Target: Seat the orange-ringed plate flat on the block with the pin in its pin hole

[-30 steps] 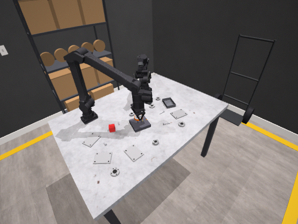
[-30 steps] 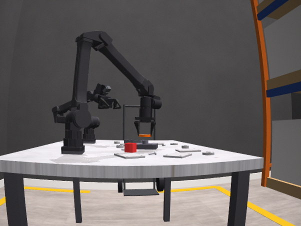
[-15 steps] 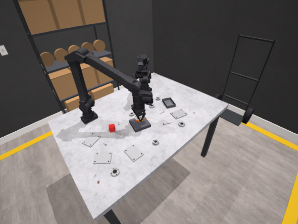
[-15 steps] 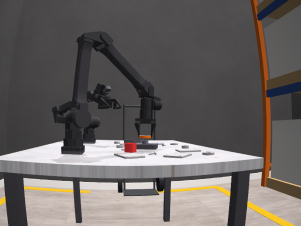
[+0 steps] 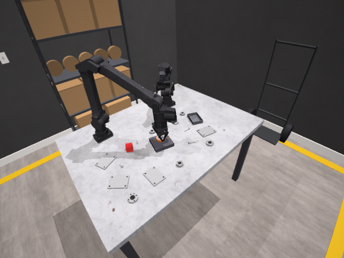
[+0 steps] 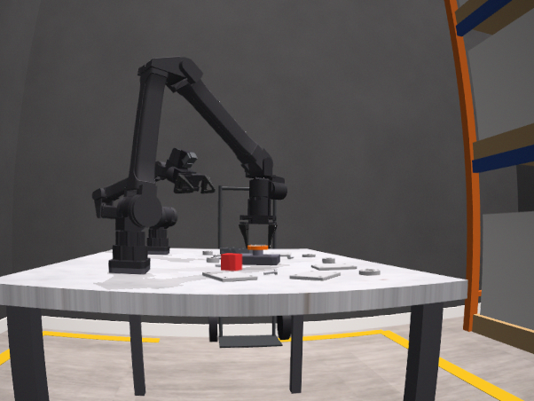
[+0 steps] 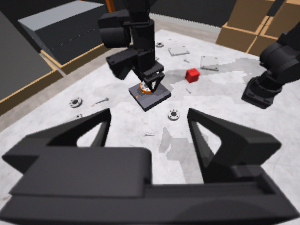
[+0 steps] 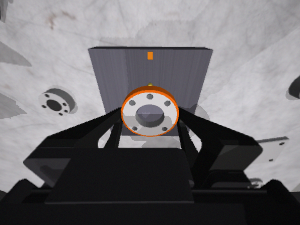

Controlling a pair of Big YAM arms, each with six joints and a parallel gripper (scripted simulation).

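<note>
My right hand is 3 cm to the right of the dark grey block, 3 cm above it and 1 cm short of it. The rest, counted from my right hand: red cube (18 cm to the right, 9 cm behind, 3 cm below); orange-ringed plate (right at my right hand); dark tray (35 cm to the left, 4 cm below, 3 cm behind).
</note>
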